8 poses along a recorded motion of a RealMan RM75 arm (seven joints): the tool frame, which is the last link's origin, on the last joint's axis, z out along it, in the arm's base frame.
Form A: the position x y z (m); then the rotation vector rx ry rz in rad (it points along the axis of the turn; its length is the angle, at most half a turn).
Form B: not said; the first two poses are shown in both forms.
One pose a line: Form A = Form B
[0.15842 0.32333 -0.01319 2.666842 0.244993 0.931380] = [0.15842 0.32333 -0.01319 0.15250 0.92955 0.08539 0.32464]
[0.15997 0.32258 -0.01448 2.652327 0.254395 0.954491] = [0.15997 0.32258 -0.01448 0.15502 0.92579 0.08880 0.33316]
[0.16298 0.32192 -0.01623 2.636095 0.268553 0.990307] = [0.16298 0.32192 -0.01623 0.15578 0.92052 0.09378 0.34581]
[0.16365 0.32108 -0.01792 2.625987 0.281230 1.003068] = [0.16365 0.32108 -0.01792 0.15760 0.91791 0.09830 0.35062]
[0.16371 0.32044 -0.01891 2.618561 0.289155 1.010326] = [0.16371 0.32044 -0.01891 0.15933 0.91620 0.10117 0.35350]
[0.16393 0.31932 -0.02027 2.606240 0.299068 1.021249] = [0.16393 0.31932 -0.02027 0.16251 0.91349 0.10482 0.35795]
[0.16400 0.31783 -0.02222 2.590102 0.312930 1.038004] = [0.16400 0.31783 -0.02222 0.16610 0.90964 0.10990 0.36454]
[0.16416 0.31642 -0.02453 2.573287 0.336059 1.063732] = [0.16416 0.31642 -0.02453 0.16766 0.90451 0.11812 0.37390]
